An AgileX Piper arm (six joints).
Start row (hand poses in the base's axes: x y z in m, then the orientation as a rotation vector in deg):
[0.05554 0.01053 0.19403 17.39 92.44 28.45]
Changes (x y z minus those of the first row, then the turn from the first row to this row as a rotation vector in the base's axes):
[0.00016 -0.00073 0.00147 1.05 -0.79 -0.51]
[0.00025 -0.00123 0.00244 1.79 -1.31 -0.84]
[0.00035 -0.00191 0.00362 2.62 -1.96 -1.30]
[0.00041 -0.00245 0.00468 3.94 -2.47 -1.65]
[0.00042 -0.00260 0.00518 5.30 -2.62 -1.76]
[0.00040 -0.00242 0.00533 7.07 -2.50 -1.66]
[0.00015 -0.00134 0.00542 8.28 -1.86 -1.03]
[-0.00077 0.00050 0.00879 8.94 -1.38 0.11]
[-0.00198 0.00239 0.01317 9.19 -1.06 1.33]
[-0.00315 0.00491 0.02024 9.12 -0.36 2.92]
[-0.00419 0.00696 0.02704 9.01 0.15 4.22]
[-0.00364 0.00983 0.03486 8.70 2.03 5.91]
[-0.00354 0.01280 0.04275 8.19 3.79 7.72]
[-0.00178 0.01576 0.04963 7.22 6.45 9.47]
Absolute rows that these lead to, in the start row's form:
[0.05570 0.00980 0.19550 18.35 91.34 28.98]
[0.05579 0.00930 0.19647 19.01 90.61 29.38]
[0.05589 0.00862 0.19765 19.80 89.69 29.75]
[0.05595 0.00808 0.19871 20.90 88.83 30.59]
[0.05596 0.00793 0.19921 21.96 88.34 31.62]
[0.05594 0.00811 0.19936 23.23 88.06 33.12]
[0.05569 0.00919 0.19945 23.83 88.52 34.53]
[0.05477 0.01103 0.20282 23.57 89.07 35.92]
[0.05356 0.01292 0.20720 22.89 89.59 37.04]
[0.05239 0.01544 0.21427 21.79 90.62 38.16]
[0.05135 0.01749 0.22107 20.82 91.41 39.05]
[0.05190 0.02036 0.22889 19.79 93.66 39.99]
[0.05200 0.02333 0.23678 18.46 95.85 40.87]
[0.05376 0.02629 0.24366 17.07 99.03 41.27]

